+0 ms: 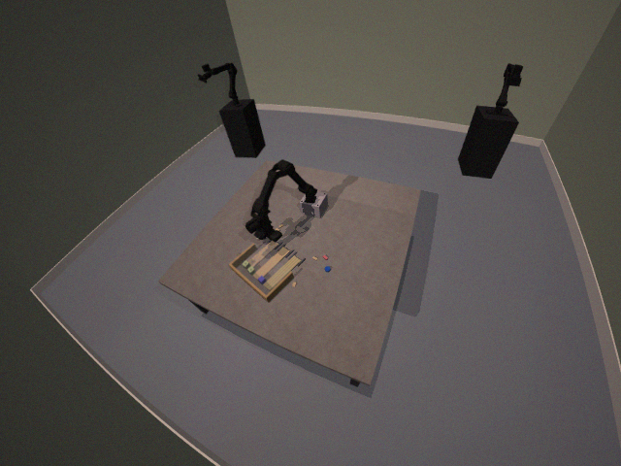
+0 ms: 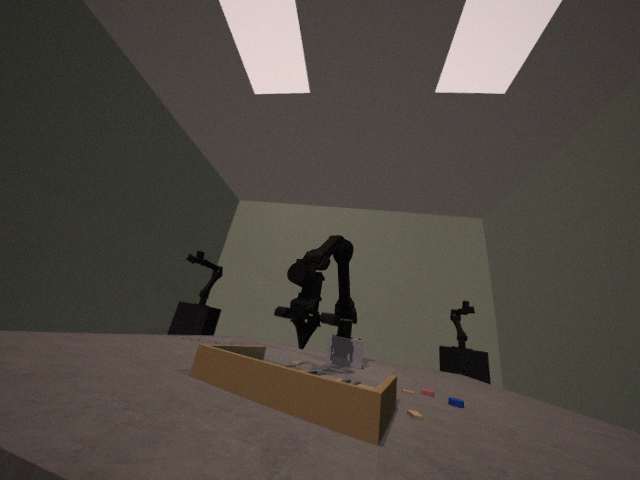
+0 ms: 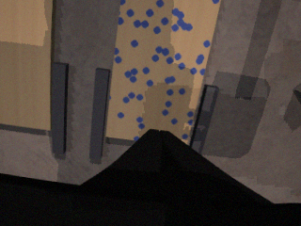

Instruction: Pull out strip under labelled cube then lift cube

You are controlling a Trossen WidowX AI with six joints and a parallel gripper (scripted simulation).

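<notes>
Right now the strip is 80 mm ahead of my gripper tip, 50 mm below it and 40 mm to the right of it. Round my gripper tip: blue disc: 360 mm to the left, 100 mm ahead, 50 mm below; red piece: 330 mm to the left, 50 mm below, 30 mm ahead; tan bit: 230 mm ahead, 210 mm to the left, 50 mm below.
</notes>
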